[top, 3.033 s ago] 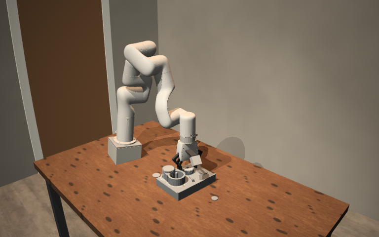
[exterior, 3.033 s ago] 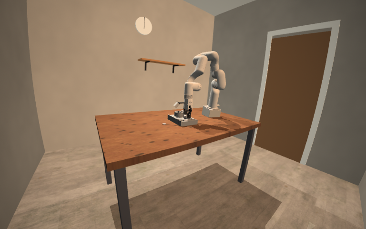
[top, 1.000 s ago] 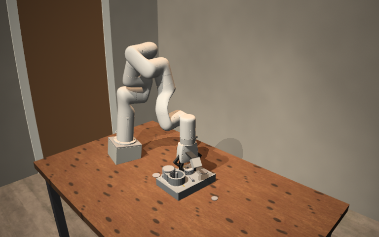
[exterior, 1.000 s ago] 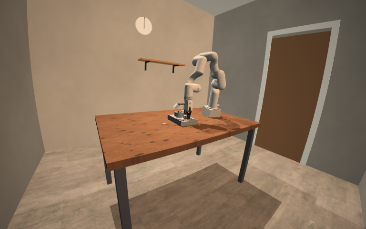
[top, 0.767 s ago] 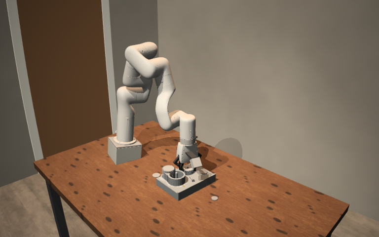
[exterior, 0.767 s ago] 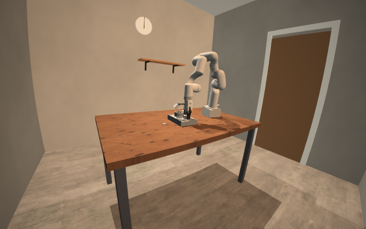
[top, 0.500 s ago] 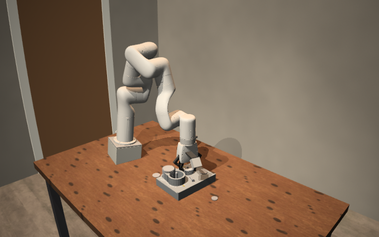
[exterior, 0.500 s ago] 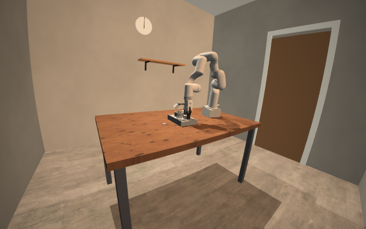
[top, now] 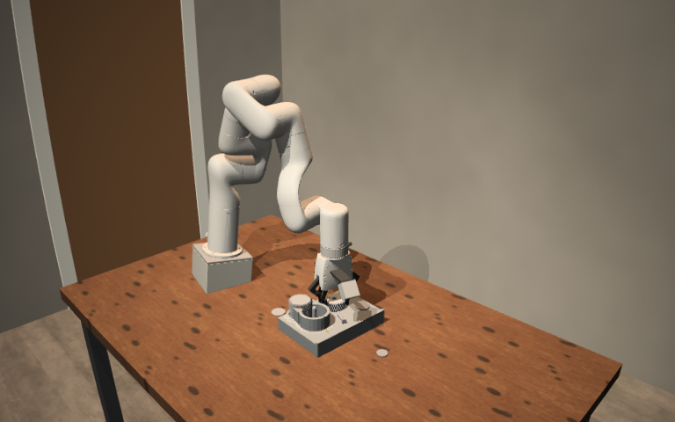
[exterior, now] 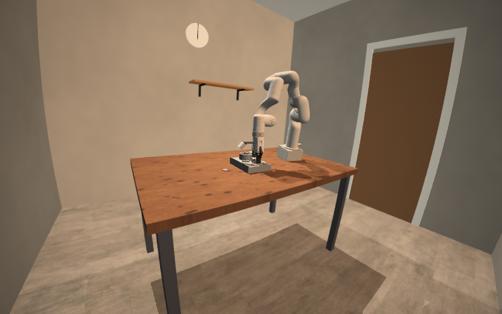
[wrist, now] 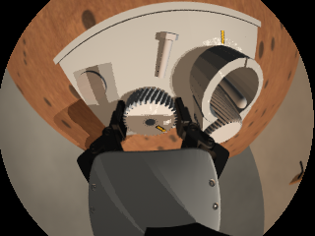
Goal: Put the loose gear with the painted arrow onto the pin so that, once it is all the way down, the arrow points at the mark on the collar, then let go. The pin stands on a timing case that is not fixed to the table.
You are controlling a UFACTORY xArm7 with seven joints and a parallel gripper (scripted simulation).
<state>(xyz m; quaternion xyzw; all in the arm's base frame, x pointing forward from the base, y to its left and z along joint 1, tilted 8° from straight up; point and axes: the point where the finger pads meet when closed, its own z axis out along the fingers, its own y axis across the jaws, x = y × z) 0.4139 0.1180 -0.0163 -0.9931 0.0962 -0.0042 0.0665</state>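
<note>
Right now the short peg is 70 mm ahead of my hand, 30 mm to the right of it and 10 mm below it. Also, from my hand: gear right at my hand; flat disc 50 mm ahead, 60 mm to the left, 10 mm below.
</note>
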